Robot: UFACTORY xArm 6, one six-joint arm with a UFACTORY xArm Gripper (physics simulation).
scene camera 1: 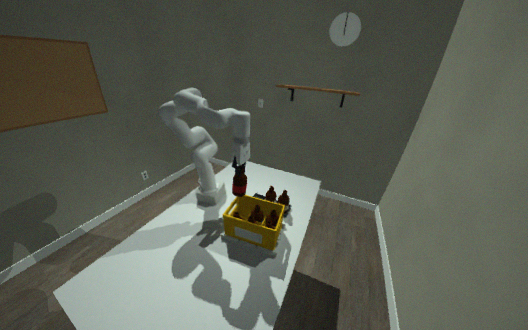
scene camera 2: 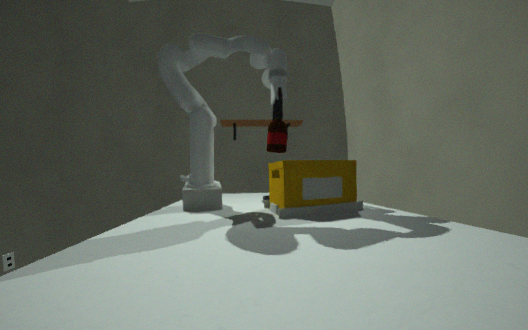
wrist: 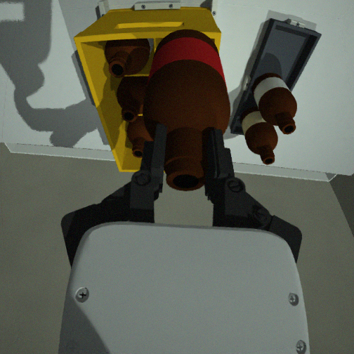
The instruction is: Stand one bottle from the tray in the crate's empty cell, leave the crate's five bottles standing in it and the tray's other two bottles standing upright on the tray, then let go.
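Pixels of known places: gripper, between the fingertips: (scene camera 1: 240, 173) (scene camera 2: 277, 120); arm's base, origin of its link: (scene camera 1: 209, 187) (scene camera 2: 202, 185).
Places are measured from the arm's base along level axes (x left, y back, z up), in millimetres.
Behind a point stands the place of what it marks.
Note:
My gripper (scene camera 1: 240, 167) {x -111, y -292, z 246 mm} (scene camera 2: 278, 112) {x -111, y -292, z 246 mm} (wrist: 186, 140) is shut on the neck of a brown bottle with a red label (scene camera 1: 239, 184) {x -144, y -305, z 204 mm} (scene camera 2: 277, 137) {x -147, y -279, z 172 mm} (wrist: 187, 95). The bottle hangs about upright, its base higher than the rim of the yellow crate (scene camera 1: 267, 239) {x -253, y -502, z 6 mm} (scene camera 2: 320, 170) {x -254, y -391, z 48 mm} (wrist: 115, 20), near the crate's left end in both scene views. Brown bottles (scene camera 1: 257, 214) {x -138, y -405, z 29 mm} (wrist: 127, 55) stand inside the crate; the held bottle hides part of the crate in the wrist view, including the empty cell. Two white-labelled bottles (scene camera 1: 271, 194) {x 61, y -424, z 26 mm} (wrist: 275, 100) stand on the dark tray (wrist: 287, 47).
The crate sits on a low pale base (scene camera 2: 320, 210) {x -266, y -383, z -79 mm} on the white table (scene camera 1: 140, 265) {x -558, y 21, z -94 mm} (scene camera 2: 150, 290) {x -618, y 13, z -94 mm}. The tray is behind the crate in scene view 1. The arm's base (scene camera 1: 210, 195) {x -62, y -47, z -12 mm} (scene camera 2: 202, 196) {x -69, y -5, z -39 mm} stands left of the crate. A wall shelf (scene camera 1: 320, 90) (scene camera 2: 245, 123) is on the back wall.

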